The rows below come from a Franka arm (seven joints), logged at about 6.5 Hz.
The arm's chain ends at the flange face. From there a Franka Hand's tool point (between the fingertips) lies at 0.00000 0.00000 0.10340 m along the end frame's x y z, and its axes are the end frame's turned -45 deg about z.
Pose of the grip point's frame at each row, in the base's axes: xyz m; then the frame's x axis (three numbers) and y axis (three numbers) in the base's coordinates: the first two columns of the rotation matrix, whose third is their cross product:
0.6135 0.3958 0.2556 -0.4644 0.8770 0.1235 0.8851 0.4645 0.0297
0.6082 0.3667 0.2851 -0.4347 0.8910 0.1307 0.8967 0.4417 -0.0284
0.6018 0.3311 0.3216 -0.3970 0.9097 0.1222 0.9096 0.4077 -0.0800
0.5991 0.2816 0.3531 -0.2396 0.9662 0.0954 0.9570 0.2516 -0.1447
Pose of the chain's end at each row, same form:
0.6167 0.3831 0.3582 0.2975 0.9486 0.1083 0.9542 -0.2917 -0.0663
0.6168 0.3559 0.3876 0.3267 0.9424 0.0723 0.9414 -0.3177 -0.1125
0.6145 0.3229 0.4239 0.3625 0.9315 0.0298 0.9239 -0.3550 -0.1430
0.6160 0.2757 0.4549 0.5073 0.8611 -0.0349 0.8461 -0.5053 -0.1698

